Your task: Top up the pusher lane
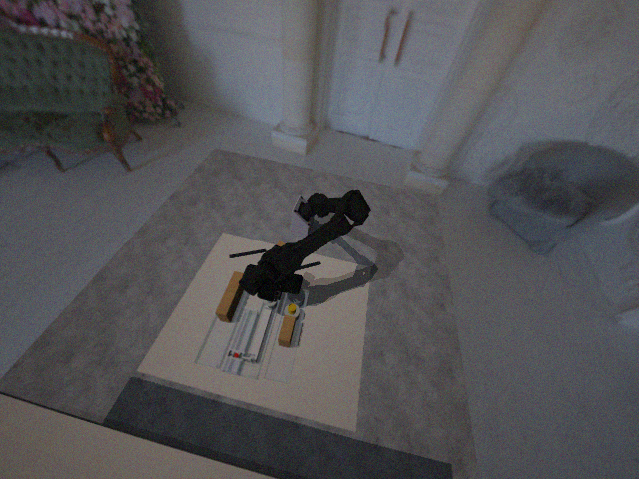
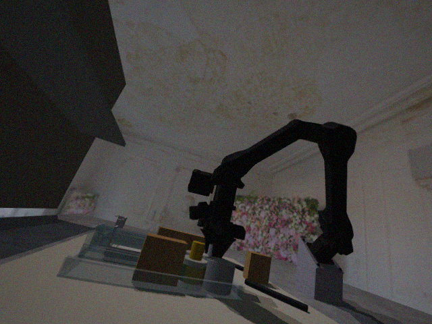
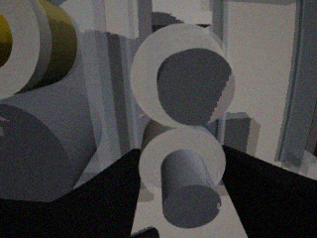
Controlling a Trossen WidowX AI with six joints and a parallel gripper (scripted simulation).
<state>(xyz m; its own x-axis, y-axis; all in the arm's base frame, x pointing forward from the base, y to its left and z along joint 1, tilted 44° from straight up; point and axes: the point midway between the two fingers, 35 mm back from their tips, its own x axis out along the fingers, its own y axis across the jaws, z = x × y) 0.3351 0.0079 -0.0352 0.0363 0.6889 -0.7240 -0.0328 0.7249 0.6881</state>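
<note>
Right now my gripper tip is 8 cm to the right of the large grey cylinder and 1 cm short of it. Round my gripper tip: clear lane (15 cm ahead, 2 cm to the right, 1 cm below); red mark (23 cm ahead, 4 cm above, 3 cm to the right).
</note>
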